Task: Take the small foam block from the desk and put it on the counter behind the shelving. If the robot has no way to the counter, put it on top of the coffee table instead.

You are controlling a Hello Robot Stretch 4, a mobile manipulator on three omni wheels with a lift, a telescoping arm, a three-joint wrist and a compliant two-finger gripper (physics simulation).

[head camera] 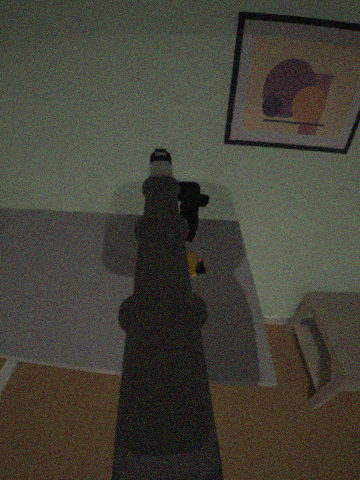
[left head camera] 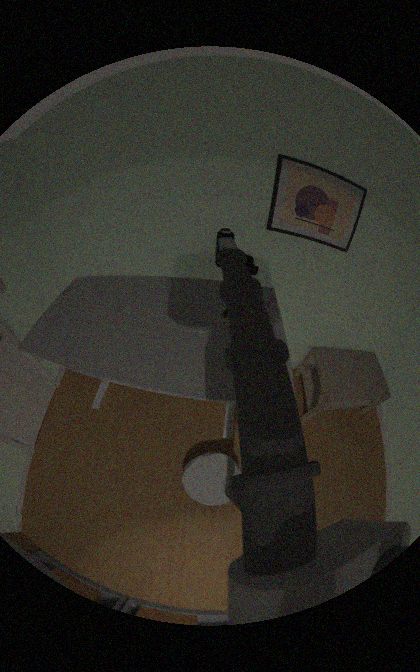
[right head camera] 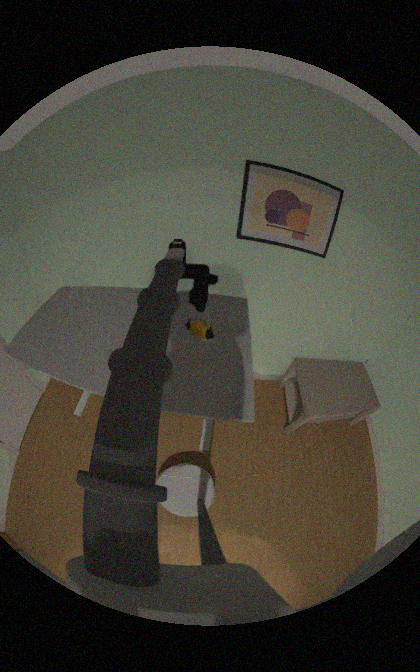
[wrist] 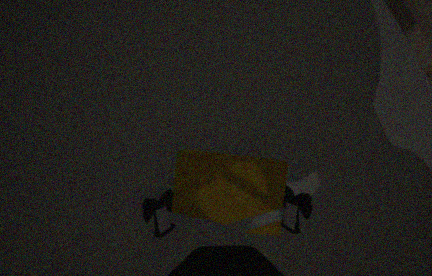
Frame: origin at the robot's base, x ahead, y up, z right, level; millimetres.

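Seen in the pictures: gripper, fingertip midpoint: (wrist: 226, 203).
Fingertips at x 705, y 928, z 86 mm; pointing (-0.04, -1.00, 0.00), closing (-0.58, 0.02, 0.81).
A point is followed by its place in that frame.
The small foam block (head camera: 193, 264) {x 680, y 971, z 108 mm} (right head camera: 201, 329) (wrist: 227, 185) {x 725, y 970, z 102 mm} is yellow and lies at the right part of the grey desk (head camera: 60, 280) {x 665, y 923, z -372 mm} (left head camera: 125, 330) (right head camera: 90, 320) (wrist: 100, 100) {x 863, y 923, z 47 mm}, in the arm's shadow. My gripper (right head camera: 199, 330) (wrist: 226, 203) {x 705, y 928, z 86 mm} points down at it. Its two dark fingertips press against the block's left and right sides in the wrist view, so it is shut on the block. I see no clear gap under the block. In the head view the arm hides part of the block and one fingertip. I cannot make out the counter or the shelving.
A low beige table (head camera: 340, 325) {x 698, y 423, z 1007 mm} (left head camera: 345, 375) (right head camera: 330, 385) stands on the floor right of the desk. A round white-topped thing (left head camera: 207, 480) (right head camera: 185, 492) stands before the desk. A framed picture (head camera: 295, 85) {x 1049, y 1527, z 511 mm} (left head camera: 317, 202) (right head camera: 290, 207) hangs on the wall. A pale surface (left head camera: 25, 395) (right head camera: 15, 400) is at far left.
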